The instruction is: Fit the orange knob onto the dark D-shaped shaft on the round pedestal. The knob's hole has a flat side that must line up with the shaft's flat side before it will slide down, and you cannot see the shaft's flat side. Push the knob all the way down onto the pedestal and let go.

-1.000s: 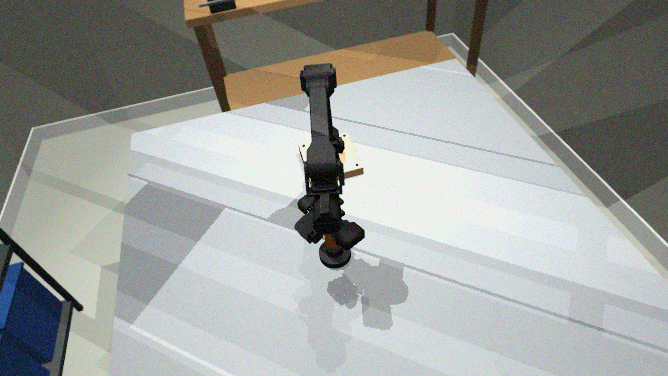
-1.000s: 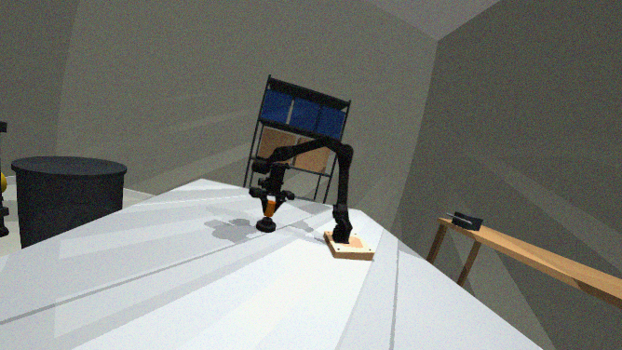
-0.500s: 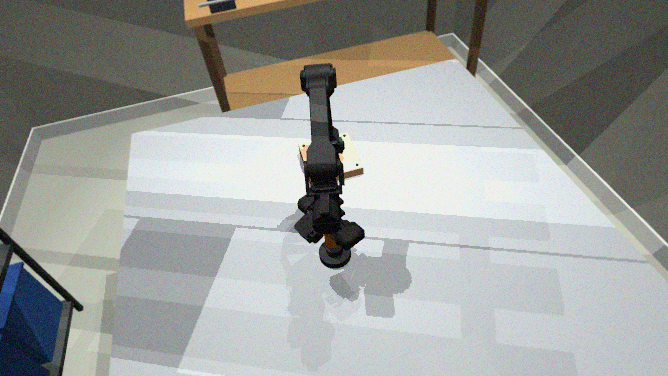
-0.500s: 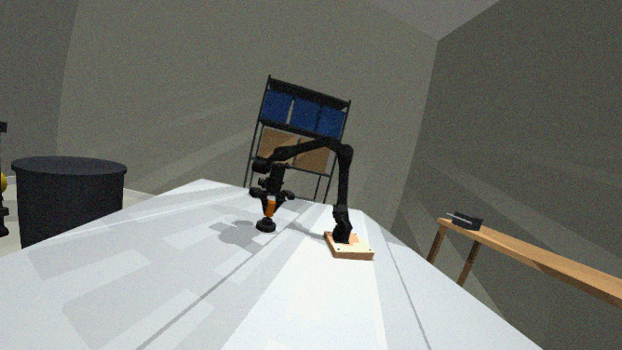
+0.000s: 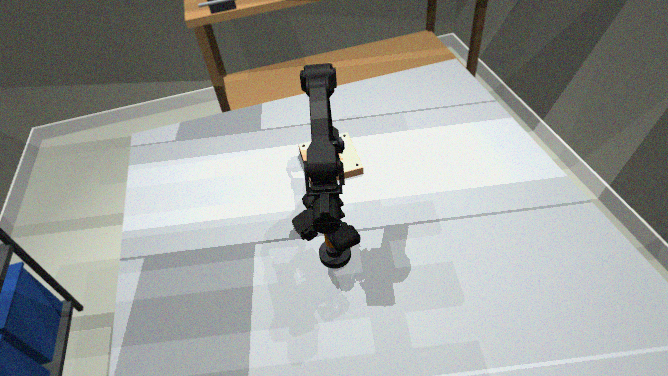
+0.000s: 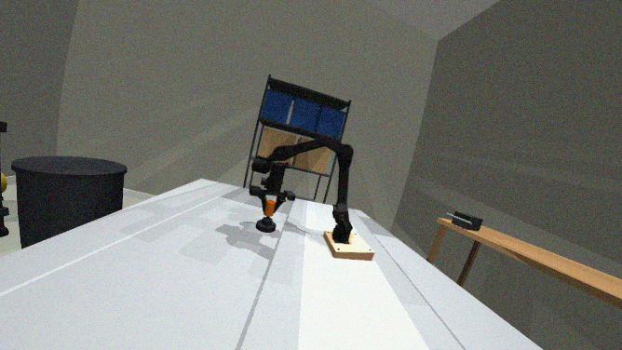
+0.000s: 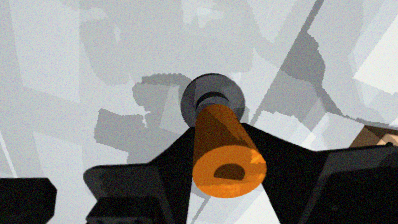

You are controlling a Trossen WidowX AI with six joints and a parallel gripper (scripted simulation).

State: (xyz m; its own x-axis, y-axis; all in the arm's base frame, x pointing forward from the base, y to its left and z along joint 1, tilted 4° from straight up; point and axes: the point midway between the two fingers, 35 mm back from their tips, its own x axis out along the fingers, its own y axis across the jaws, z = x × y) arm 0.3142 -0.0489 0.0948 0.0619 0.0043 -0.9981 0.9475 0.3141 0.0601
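My gripper tip is now 2 cm below the orange knob. From my gripper tip the other things lie so: dark round pedestal 4 cm below.
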